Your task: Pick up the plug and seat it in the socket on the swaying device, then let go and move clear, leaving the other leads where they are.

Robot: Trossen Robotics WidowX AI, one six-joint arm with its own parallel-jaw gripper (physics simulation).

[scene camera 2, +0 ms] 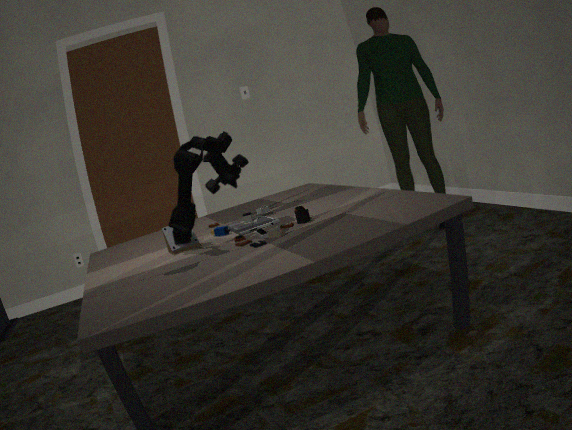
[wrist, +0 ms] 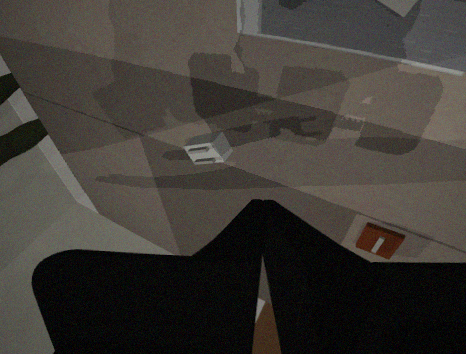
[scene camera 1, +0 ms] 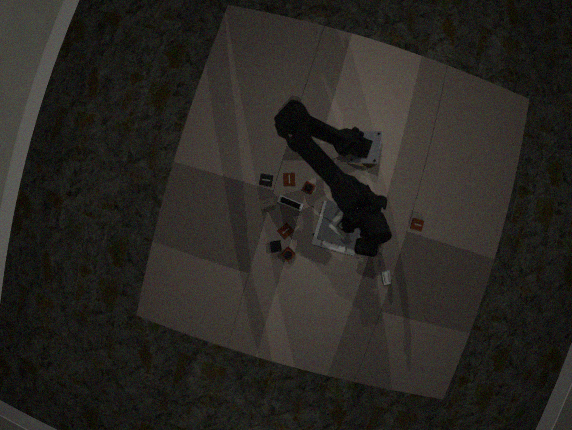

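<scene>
The plug (scene camera 2: pixel 220 231), a blue block with a bit of yellow at its end, lies low at the tray's end nearest the arm's base in scene camera 2. It is apart from my gripper; the arm covers that area in scene camera 1. The device is a grey tray with pale rims (scene camera 1: pixel 335 247) (wrist: pixel 248 15) and pale parts on top. Part of a pale piece (wrist: pixel 400 5) shows on it in the wrist view; the socket cannot be made out. My gripper (scene camera 2: pixel 234 185) (wrist: pixel 261 210) is shut and empty, raised above the table, its fingertips meeting.
A white block with two slots (scene camera 1: pixel 386 278) (wrist: pixel 207 150) and an orange block (scene camera 1: pixel 417 224) (wrist: pixel 380 241) lie beyond the tray. Orange blocks (scene camera 1: pixel 289 179) (scene camera 1: pixel 285 230), dark blocks (scene camera 1: pixel 266 180) (scene camera 1: pixel 275 246) and a white-rimmed dark piece (scene camera 1: pixel 290 202) lie on the tray's other side.
</scene>
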